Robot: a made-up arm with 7 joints.
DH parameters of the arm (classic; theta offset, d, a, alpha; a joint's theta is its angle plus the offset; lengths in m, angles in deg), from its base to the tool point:
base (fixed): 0 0.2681 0.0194 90
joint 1: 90 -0.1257 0.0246 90
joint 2: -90 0.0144 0.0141 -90
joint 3: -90 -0.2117 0.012 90
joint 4: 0 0.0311 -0.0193 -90
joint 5: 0 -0.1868 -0.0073 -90
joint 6: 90 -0.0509 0.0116 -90
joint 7: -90 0.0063 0.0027 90
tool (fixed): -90 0.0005 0 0
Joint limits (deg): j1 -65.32..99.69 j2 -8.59..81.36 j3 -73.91..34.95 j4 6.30..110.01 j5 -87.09..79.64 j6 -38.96..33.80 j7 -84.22..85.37
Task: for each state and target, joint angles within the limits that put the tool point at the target. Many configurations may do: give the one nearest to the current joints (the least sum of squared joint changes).
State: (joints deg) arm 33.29 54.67 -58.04 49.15 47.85 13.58 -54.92
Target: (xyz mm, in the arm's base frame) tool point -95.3 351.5 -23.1
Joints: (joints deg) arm -14.60 45.89 -71.44 20.03 35.47 10.32 -54.37
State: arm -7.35 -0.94 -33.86 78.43 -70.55 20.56 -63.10
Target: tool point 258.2 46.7 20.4
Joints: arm 13.62 2.10 -24.08 79.25 -72.46 19.92 -63.07
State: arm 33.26 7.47 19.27 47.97 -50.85 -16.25 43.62
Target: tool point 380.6 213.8 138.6
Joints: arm 45.94 11.59 21.14 52.40 -50.48 -16.50 43.78
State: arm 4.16 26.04 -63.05 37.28 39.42 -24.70 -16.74
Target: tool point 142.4 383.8 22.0
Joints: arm 20.06 61.15 -54.85 35.49 41.64 -25.28 -16.84
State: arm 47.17 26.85 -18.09 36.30 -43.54 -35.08 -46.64
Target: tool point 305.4 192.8 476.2
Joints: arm 93.62 25.16 -7.98 73.49 -38.40 -36.51 -46.20
